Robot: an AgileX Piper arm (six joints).
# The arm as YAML. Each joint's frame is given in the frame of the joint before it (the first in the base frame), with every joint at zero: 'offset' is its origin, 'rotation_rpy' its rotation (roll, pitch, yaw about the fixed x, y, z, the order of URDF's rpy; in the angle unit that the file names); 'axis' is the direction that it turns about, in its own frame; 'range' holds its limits. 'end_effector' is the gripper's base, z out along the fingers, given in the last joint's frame.
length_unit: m
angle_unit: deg
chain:
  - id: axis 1
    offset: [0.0, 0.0, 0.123]
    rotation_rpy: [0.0, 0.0, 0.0]
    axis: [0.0, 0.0, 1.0]
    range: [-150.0, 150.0]
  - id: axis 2
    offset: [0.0, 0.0, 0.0]
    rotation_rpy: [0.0, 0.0, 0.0]
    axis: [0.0, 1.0, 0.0]
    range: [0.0, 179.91]
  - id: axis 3
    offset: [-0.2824, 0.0, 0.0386]
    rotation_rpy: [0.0, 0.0, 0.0]
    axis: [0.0, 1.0, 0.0]
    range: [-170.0, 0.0]
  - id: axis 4
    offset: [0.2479, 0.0, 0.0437]
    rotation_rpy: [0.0, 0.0, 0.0]
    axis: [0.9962, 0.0, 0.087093]
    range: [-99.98, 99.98]
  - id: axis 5
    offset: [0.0, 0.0, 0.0]
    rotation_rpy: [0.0, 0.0, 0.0]
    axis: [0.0, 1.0, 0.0]
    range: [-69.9, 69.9]
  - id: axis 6
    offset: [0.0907, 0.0, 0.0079]
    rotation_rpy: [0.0, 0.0, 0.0]
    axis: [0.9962, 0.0, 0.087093]
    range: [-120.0, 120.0]
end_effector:
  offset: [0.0, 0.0, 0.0]
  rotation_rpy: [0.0, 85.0, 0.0]
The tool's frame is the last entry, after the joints.
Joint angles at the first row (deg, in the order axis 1, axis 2, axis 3, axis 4, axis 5, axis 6):
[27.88, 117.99, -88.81, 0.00, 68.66, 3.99]
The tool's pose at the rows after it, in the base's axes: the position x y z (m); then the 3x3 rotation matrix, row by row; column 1 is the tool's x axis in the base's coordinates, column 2 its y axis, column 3 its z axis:
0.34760 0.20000 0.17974; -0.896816 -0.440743 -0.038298; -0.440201 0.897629 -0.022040; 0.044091 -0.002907 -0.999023
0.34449 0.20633 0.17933; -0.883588 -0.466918 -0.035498; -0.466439 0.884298 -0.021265; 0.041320 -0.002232 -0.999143
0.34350 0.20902 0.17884; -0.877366 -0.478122 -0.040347; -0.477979 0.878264 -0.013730; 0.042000 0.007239 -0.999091
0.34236 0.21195 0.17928; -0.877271 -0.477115 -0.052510; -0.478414 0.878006 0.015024; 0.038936 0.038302 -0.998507
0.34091 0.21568 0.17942; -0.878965 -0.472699 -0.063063; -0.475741 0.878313 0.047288; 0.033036 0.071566 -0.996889
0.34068 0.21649 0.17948; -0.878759 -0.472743 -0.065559; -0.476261 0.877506 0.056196; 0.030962 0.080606 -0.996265
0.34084 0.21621 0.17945; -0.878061 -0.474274 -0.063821; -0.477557 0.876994 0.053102; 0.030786 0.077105 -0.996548
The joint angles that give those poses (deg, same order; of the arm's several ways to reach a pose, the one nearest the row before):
[29.91, 118.19, -88.95, 0.00, 68.29, 3.77]
[30.92, 118.27, -88.99, 0.00, 68.09, 3.09]
[31.20, 118.42, -89.12, 0.57, 68.09, 2.41]
[31.24, 118.42, -89.21, 2.48, 67.94, 1.70]
[31.37, 118.42, -89.21, 4.54, 67.54, 1.22]
[31.37, 118.42, -89.21, 5.10, 67.41, 0.96]
[31.37, 118.42, -89.21, 4.88, 67.41, 0.96]

